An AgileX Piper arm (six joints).
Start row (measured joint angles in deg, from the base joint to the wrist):
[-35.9 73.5 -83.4 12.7 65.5 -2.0]
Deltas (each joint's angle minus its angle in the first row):
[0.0 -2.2 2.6 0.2 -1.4 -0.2]
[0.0 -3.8 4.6 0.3 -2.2 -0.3]
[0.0 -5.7 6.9 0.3 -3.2 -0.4]
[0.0 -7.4 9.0 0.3 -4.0 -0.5]
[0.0 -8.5 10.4 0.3 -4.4 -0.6]
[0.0 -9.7 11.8 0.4 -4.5 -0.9]
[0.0 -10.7 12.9 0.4 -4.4 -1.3]
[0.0 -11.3 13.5 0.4 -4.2 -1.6]
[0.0 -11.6 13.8 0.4 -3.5 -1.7]
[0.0 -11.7 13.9 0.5 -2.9 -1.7]
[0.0 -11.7 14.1 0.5 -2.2 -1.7]
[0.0 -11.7 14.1 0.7 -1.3 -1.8]
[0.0 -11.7 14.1 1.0 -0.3 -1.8]
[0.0 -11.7 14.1 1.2 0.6 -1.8]
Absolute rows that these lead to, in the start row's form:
[-35.9 71.3 -80.8 12.9 64.1 -2.2]
[-35.9 69.7 -78.8 13.0 63.3 -2.3]
[-35.9 67.8 -76.5 13.0 62.3 -2.4]
[-35.9 66.1 -74.4 13.0 61.5 -2.5]
[-35.9 65.0 -73.0 13.0 61.1 -2.6]
[-35.9 63.8 -71.6 13.1 61.0 -2.9]
[-35.9 62.8 -70.5 13.1 61.1 -3.3]
[-35.9 62.2 -69.9 13.1 61.3 -3.6]
[-35.9 61.9 -69.6 13.1 62.0 -3.7]
[-35.9 61.8 -69.5 13.2 62.6 -3.7]
[-35.9 61.8 -69.3 13.2 63.3 -3.7]
[-35.9 61.8 -69.3 13.4 64.2 -3.8]
[-35.9 61.8 -69.3 13.7 65.2 -3.8]
[-35.9 61.8 -69.3 13.9 66.1 -3.8]

